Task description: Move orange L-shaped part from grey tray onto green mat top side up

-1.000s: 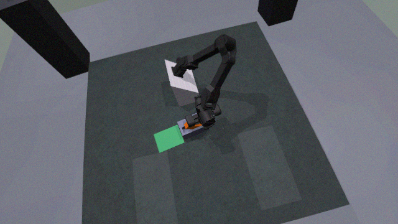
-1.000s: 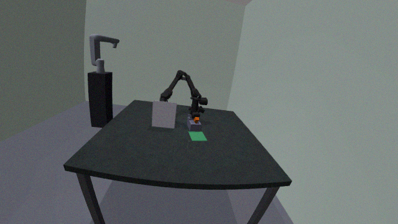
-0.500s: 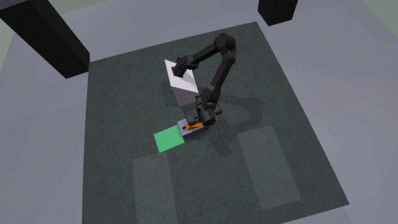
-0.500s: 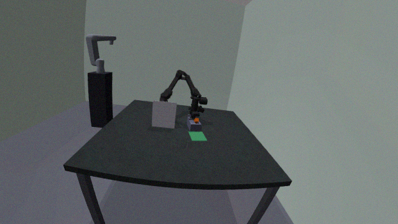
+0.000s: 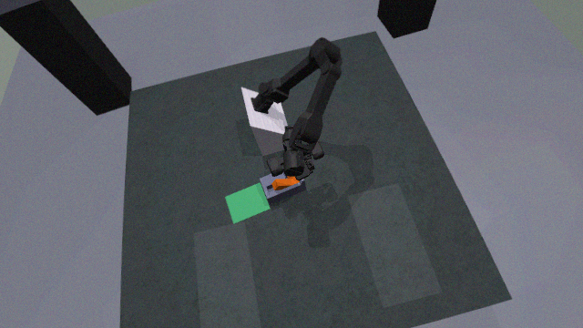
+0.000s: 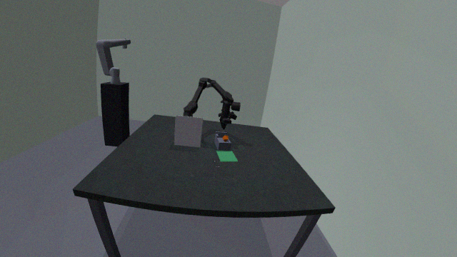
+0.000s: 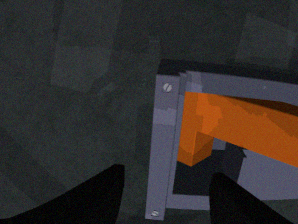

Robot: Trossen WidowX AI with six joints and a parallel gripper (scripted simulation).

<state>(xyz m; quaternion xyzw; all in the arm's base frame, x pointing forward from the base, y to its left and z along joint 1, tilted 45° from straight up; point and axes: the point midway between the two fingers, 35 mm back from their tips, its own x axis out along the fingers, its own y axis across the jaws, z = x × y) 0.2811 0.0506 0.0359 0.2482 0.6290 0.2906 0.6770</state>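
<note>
Now: the orange L-shaped part 40 mm to the right of my gripper tip and 80 mm below it. Also, from my gripper tip: green mat: 10 mm ahead, 220 mm to the right, 130 mm below.
</note>
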